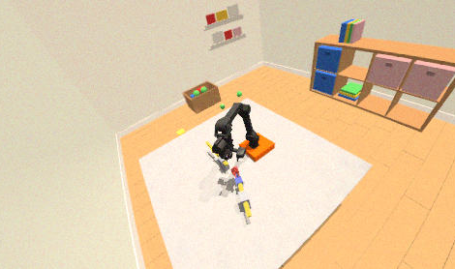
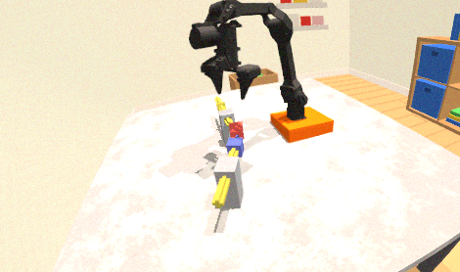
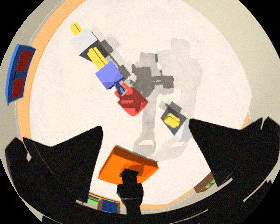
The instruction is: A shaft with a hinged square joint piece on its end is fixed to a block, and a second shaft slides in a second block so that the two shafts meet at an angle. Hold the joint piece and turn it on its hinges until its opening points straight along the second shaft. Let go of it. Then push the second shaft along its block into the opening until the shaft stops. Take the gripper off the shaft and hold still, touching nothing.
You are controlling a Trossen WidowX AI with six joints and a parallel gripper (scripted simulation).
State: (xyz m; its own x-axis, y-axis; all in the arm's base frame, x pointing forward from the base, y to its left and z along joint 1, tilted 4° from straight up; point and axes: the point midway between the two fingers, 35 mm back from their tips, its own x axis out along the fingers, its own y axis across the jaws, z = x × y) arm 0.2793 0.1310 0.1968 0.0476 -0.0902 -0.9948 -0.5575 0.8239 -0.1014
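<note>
My gripper tip is now 110 mm above the red joint piece and 20 mm to the right of it.
</note>
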